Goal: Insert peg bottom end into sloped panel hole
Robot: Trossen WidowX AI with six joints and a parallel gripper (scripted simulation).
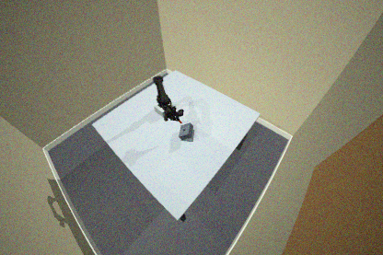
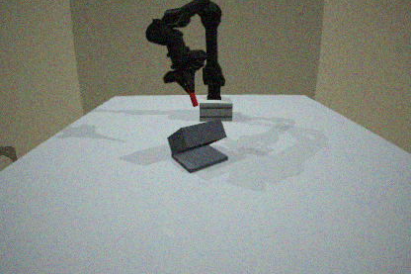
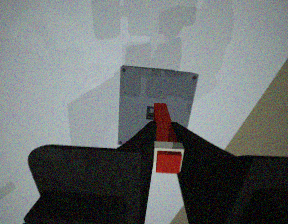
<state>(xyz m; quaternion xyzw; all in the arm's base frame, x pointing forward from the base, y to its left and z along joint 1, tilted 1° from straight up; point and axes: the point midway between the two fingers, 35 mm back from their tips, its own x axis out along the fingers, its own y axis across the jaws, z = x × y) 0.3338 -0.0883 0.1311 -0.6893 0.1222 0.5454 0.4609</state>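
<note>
My gripper tip is now 70 mm short of the grey sloped panel, 10 mm to the right of it and 120 mm above it. Round my gripper tip: red square peg (10 mm behind, 10 mm to the right, 10 mm above).
</note>
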